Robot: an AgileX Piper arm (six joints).
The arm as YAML. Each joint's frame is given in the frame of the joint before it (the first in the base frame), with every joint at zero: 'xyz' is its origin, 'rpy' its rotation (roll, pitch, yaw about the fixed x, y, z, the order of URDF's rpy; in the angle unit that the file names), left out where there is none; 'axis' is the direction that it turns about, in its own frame. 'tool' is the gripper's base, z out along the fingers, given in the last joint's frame.
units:
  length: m
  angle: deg
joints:
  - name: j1
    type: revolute
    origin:
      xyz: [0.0, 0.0, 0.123]
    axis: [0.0, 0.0, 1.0]
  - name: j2
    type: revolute
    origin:
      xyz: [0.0, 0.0, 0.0]
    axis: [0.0, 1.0, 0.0]
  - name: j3
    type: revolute
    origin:
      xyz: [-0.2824, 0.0, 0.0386]
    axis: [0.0, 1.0, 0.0]
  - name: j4
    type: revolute
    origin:
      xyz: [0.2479, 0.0, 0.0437]
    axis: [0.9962, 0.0, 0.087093]
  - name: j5
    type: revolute
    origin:
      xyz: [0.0, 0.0, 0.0]
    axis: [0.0, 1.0, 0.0]
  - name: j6
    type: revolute
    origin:
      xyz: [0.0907, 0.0, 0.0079]
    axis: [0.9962, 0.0, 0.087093]
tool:
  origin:
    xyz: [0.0, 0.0, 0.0]
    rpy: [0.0, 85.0, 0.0]
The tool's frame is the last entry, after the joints.
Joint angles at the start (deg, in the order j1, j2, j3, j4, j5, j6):
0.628, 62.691, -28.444, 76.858, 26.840, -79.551
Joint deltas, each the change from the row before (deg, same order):
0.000, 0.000, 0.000, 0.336, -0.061, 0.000
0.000, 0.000, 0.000, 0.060, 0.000, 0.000
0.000, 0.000, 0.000, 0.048, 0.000, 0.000
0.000, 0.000, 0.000, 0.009, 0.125, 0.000
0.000, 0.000, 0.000, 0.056, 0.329, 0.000
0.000, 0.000, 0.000, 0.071, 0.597, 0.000
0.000, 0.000, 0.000, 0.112, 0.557, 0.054
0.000, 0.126, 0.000, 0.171, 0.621, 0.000
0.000, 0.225, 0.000, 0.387, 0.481, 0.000
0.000, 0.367, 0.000, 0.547, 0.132, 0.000
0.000, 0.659, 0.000, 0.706, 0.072, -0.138
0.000, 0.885, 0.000, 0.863, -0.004, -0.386
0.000, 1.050, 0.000, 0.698, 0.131, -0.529
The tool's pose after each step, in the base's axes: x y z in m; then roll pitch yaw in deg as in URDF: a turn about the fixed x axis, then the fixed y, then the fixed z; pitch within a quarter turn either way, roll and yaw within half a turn. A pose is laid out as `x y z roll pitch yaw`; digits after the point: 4 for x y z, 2 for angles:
0.2003 0.0422 0.2406 158.99 55.90 -173.22
0.2003 0.0422 0.2406 158.89 55.91 -173.33
0.2003 0.0422 0.2407 158.82 55.91 -173.41
0.2002 0.0424 0.2407 158.69 55.89 -173.41
0.2000 0.0429 0.2407 158.32 55.84 -173.47
0.1995 0.0437 0.2408 157.68 55.75 -173.53
0.1991 0.0445 0.2410 156.94 55.64 -173.74
0.1989 0.0453 0.2407 156.12 55.43 -173.98
0.1991 0.0461 0.2403 155.07 55.16 -174.62
0.1999 0.0463 0.2394 154.08 54.80 -175.59
0.2015 0.0466 0.2375 153.08 54.23 -176.63
0.2036 0.0467 0.2350 152.24 53.55 -177.55
0.2058 0.0470 0.2317 151.71 52.75 -177.96

